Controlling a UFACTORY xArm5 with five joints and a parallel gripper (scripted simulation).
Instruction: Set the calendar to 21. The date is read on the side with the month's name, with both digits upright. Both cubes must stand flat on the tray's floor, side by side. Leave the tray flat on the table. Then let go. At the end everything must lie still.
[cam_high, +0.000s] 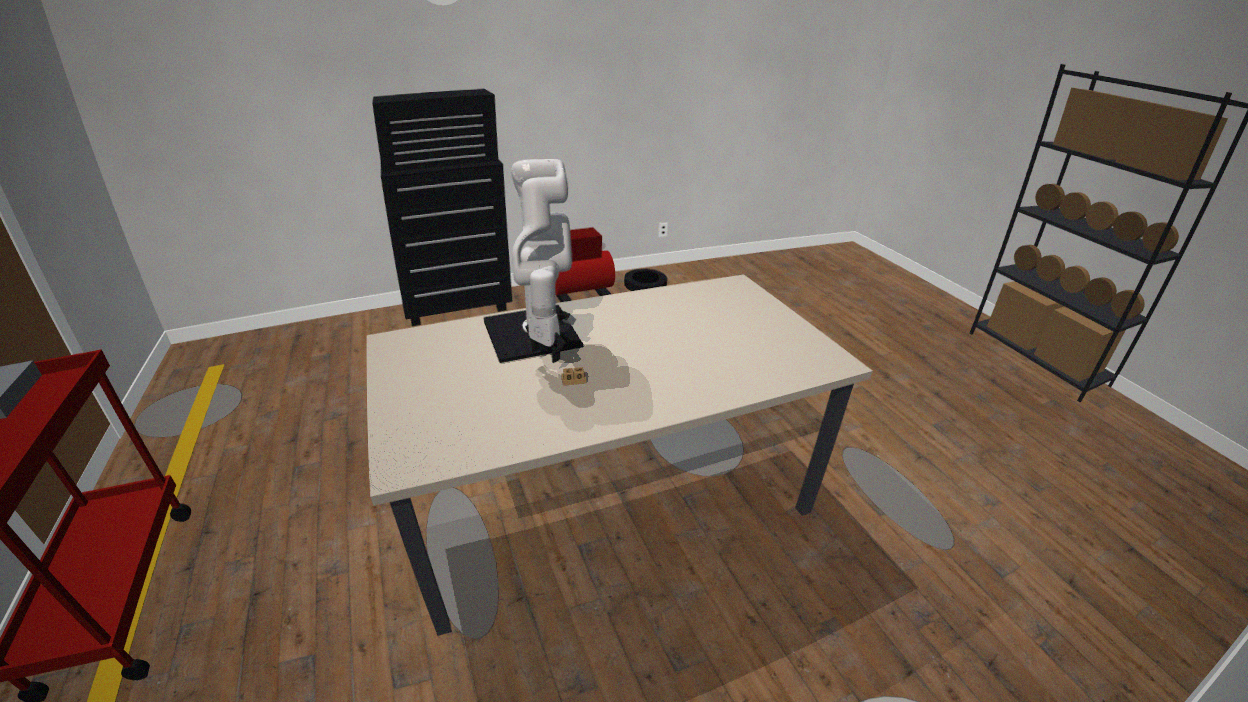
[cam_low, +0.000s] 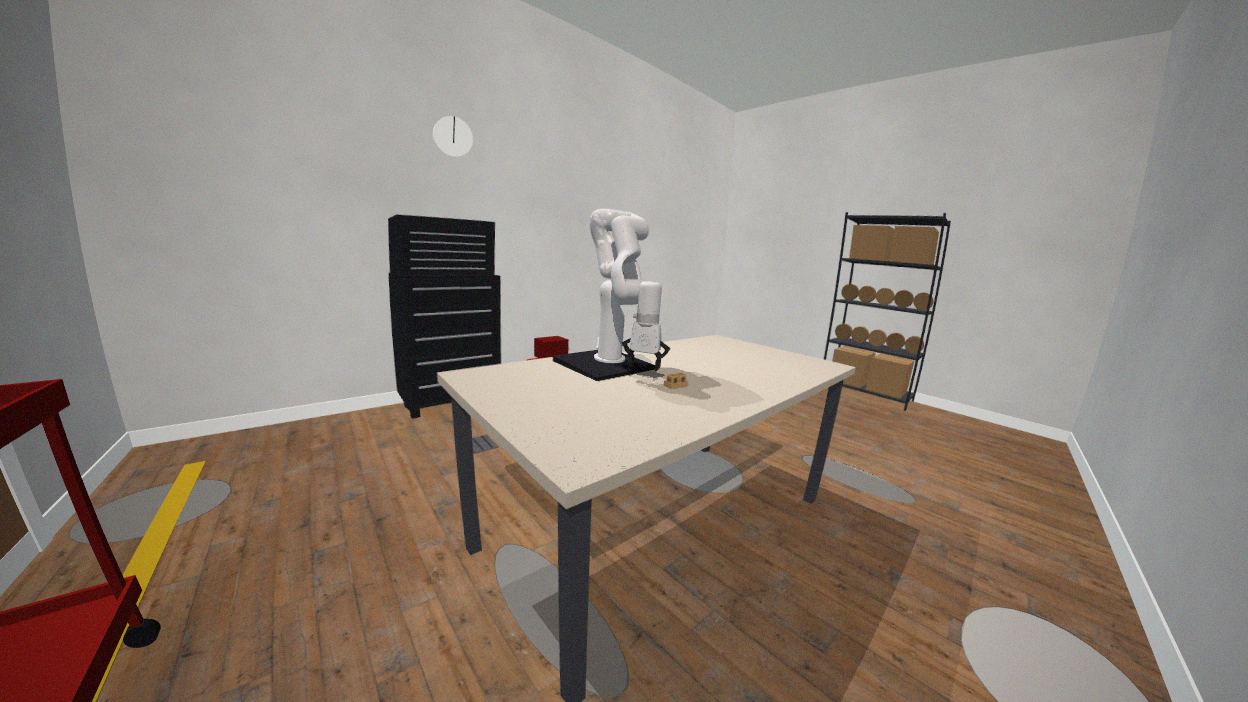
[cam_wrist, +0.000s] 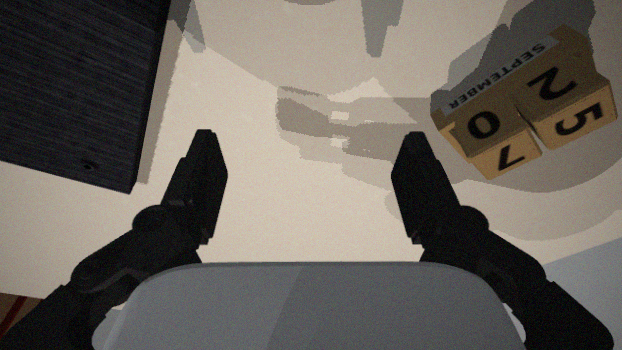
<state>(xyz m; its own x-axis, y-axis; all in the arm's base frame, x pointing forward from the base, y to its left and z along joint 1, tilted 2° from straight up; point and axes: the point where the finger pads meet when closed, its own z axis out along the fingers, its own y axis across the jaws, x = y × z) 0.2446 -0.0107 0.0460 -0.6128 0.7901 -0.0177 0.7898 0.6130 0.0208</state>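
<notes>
My gripper is now 90 mm short of the wooden digit cube, 60 mm to the right of it and 30 mm above it. The rest, counted from my hand: wooden tray (90 mm ahead, 80 mm to the left, 50 mm below).
</notes>
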